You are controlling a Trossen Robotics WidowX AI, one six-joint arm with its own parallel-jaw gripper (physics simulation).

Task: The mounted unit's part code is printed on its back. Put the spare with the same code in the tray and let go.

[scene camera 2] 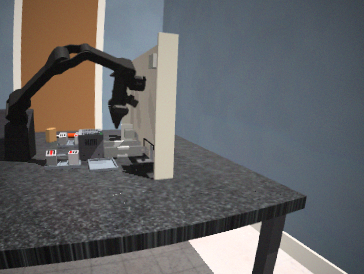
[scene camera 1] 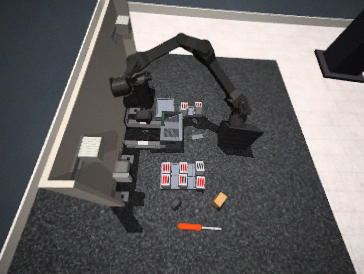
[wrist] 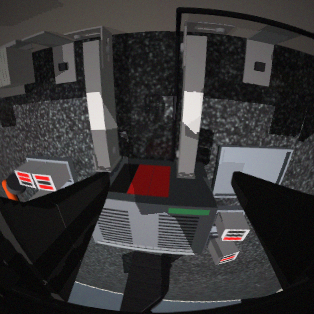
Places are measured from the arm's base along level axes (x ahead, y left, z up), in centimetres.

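Pixels of known places: gripper, fingertip midpoint: [scene camera 2: 115,125] [wrist: 172,177]; arm's base, origin of the base link: [scene camera 2: 19,120] [scene camera 1: 236,125].
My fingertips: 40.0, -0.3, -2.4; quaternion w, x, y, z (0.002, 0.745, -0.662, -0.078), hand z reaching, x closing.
Ahead of a thing's pixels: the offset from my fingertips to its middle, as dx, dy, dz. "spot": to the spot under its first point.
The mounted unit [scene camera 1: 171,131] [scene camera 2: 91,145] [wrist: 112,225] is a grey vented box with a green strip, at the ends of two rails. In the wrist view a red patch @[spot: -5.5, +1.7, -6.9] [wrist: 152,180] shows on its wall side; no code is readable. The tray @[-5.1, -14.4, -12.2] [scene camera 1: 165,106] [scene camera 2: 102,164] [wrist: 255,167] is shallow, pale and empty, beside the unit. Two grey spares @[-15.5, -13.9, -9.7] [scene camera 1: 184,106] @[-23.3, -15.3, -9.2] [scene camera 1: 198,106] with striped labels stand by the tray. Several more, including one spare @[-26.1, +18.7, -9.3] [scene camera 1: 199,166] with dark stripes, stand in a rack @[-18.8, +22.7, -11.9] [scene camera 1: 175,176]. My gripper [scene camera 1: 144,117] [scene camera 2: 116,126] [wrist: 172,177] is open and empty above the rails.
A tall panel @[+13.4, -27.8, +8.6] [scene camera 1: 102,95] [scene camera 2: 166,105] stands behind the rails [scene camera 1: 142,143] [wrist: 194,107], with a thin black bar @[spot: +9.3, +0.9, -12.3] [wrist: 178,60] near one rail. A dark knob @[-17.1, +35.0, -10.2] [scene camera 1: 176,203], a tan block @[-35.2, +31.8, -9.2] [scene camera 1: 219,200] and an orange screwdriver @[-28.2, +43.0, -11.7] [scene camera 1: 190,226] lie beyond the rack. A flat grey piece @[-24.5, +0.9, -12.6] [scene camera 1: 197,136] lies near the unit.
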